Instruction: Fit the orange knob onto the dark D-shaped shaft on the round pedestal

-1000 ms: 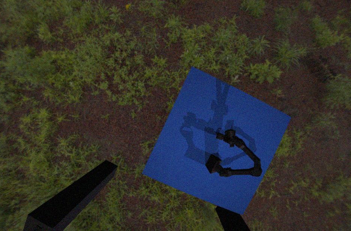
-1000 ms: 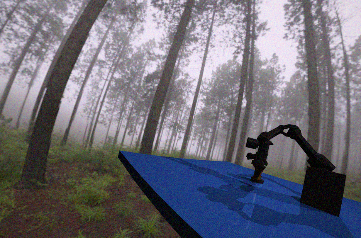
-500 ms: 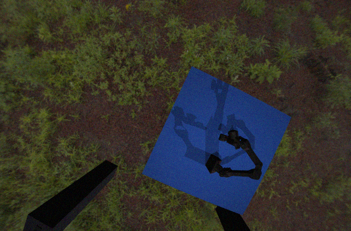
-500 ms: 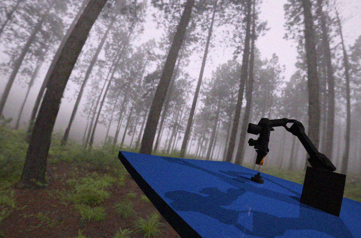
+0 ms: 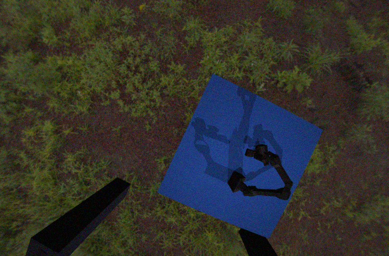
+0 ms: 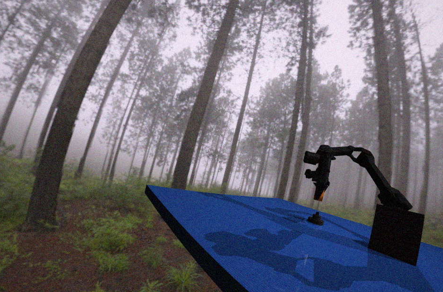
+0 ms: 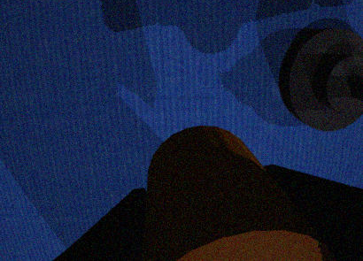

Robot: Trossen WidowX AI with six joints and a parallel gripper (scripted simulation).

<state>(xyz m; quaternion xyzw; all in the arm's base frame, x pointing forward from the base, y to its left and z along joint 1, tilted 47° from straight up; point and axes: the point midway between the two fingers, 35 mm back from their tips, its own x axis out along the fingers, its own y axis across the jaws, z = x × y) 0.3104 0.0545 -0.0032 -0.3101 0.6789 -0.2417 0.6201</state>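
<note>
The dark round pedestal is 20 mm ahead of my gripper tip, 130 mm to the right of it and 110 mm below it. Round my gripper tip: orange knob: 20 mm above.
</note>
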